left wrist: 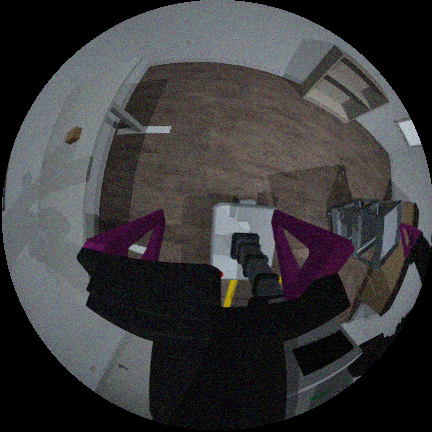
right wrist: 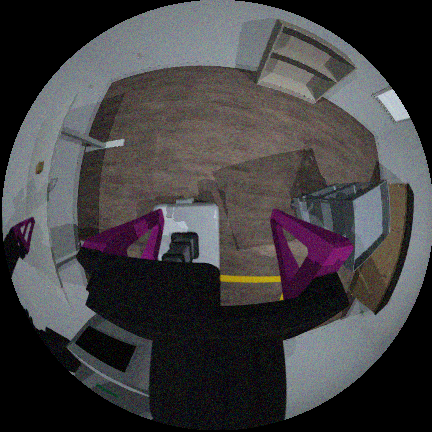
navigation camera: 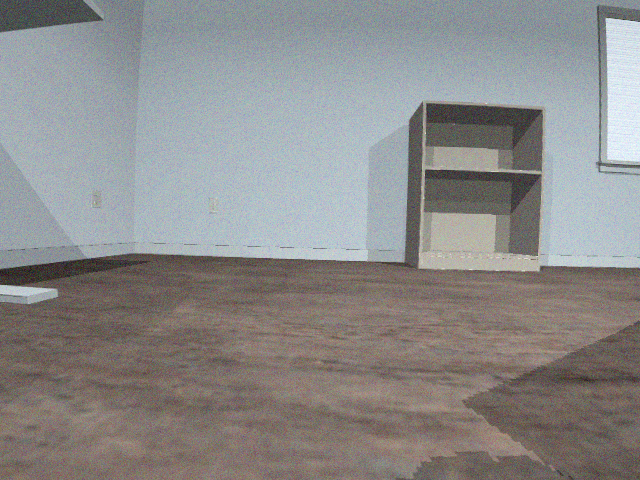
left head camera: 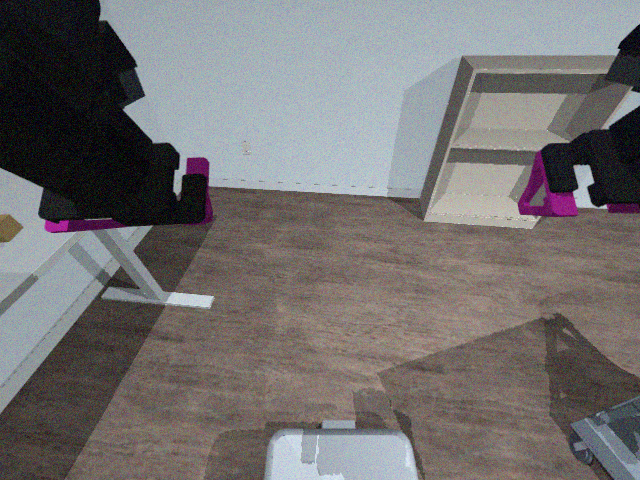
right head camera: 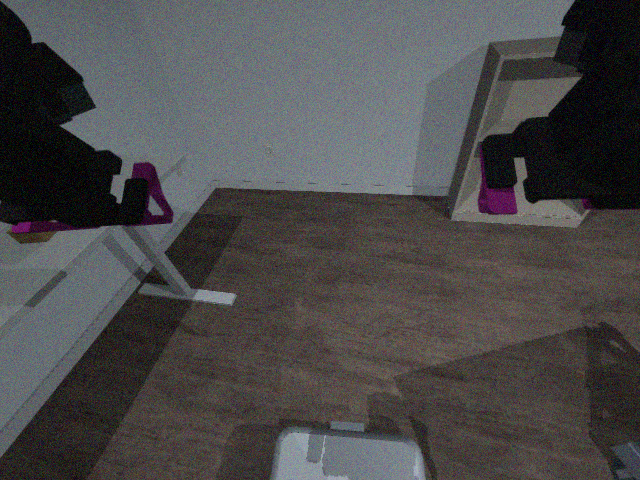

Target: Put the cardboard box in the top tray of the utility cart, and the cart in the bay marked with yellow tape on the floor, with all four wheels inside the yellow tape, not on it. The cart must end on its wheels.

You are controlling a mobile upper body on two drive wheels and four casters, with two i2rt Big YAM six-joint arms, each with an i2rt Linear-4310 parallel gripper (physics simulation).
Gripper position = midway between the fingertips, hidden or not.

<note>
I see my left gripper (left head camera: 169,219), my right gripper (right head camera: 530,204), a white-legged desk (left wrist: 61,204), a tan cabinet (right wrist: 373,282) and a shelf unit (navigation camera: 451,224).
My left gripper shows as well in the right head camera view (right head camera: 135,220). My right gripper shows as well in the left head camera view (left head camera: 563,208). The shelf unit also shows in the left wrist view (left wrist: 319,88), in the right wrist view (right wrist: 276,71), in the left head camera view (left head camera: 568,93) and in the right head camera view (right head camera: 519,80).
</note>
